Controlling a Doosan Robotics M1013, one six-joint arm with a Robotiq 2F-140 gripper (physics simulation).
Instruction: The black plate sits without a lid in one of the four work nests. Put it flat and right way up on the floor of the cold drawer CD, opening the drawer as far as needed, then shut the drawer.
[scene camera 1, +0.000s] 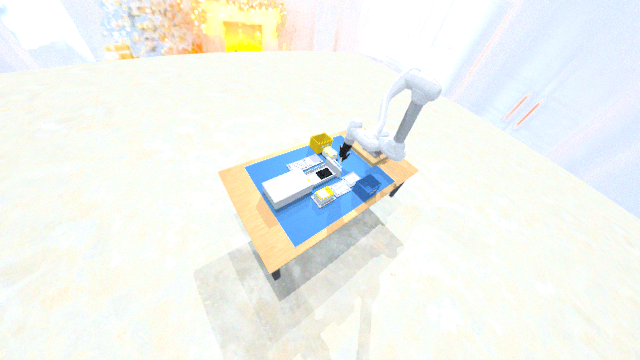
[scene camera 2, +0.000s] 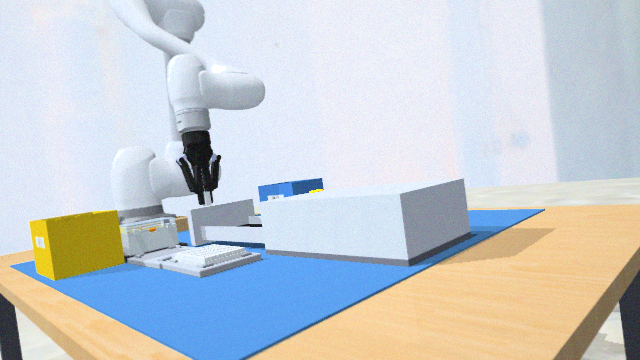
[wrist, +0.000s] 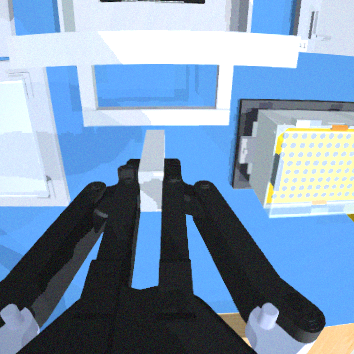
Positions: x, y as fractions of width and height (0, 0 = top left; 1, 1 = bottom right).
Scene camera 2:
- gripper: 0.33, 0.60
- white plate: 0.33, 0.70
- cold drawer: 0.63, 0.62
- pale box: 0.21, 0.67
